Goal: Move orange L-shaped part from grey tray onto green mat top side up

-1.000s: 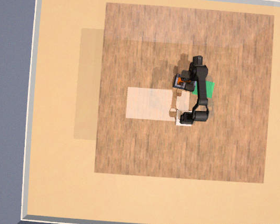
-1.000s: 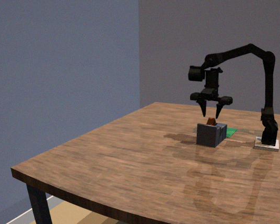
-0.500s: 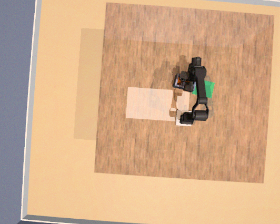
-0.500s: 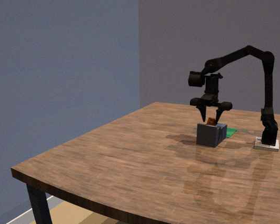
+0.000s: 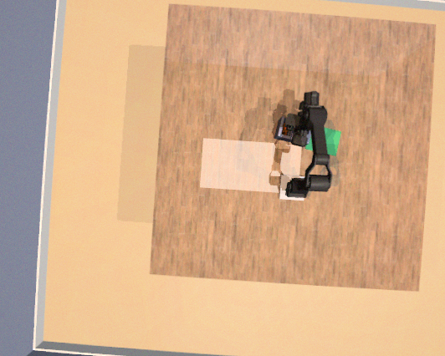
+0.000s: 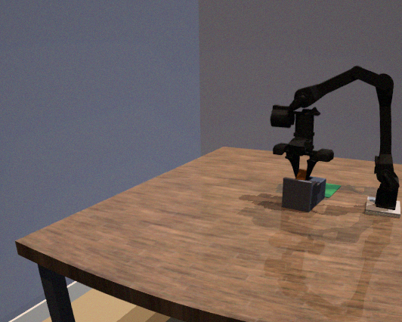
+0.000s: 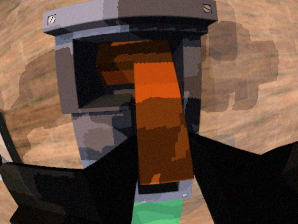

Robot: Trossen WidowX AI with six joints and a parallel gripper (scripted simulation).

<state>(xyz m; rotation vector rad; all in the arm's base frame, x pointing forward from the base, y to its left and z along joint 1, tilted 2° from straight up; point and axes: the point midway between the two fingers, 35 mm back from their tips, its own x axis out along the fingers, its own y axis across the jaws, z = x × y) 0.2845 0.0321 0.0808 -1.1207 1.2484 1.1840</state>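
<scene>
My gripper tip is now 1 cm past the orange L-shaped part, 3 cm to the right of it and 3 cm above it. The rest, counted from my gripper tip: green mat: 3 cm behind, 15 cm to the right, 8 cm below.
</scene>
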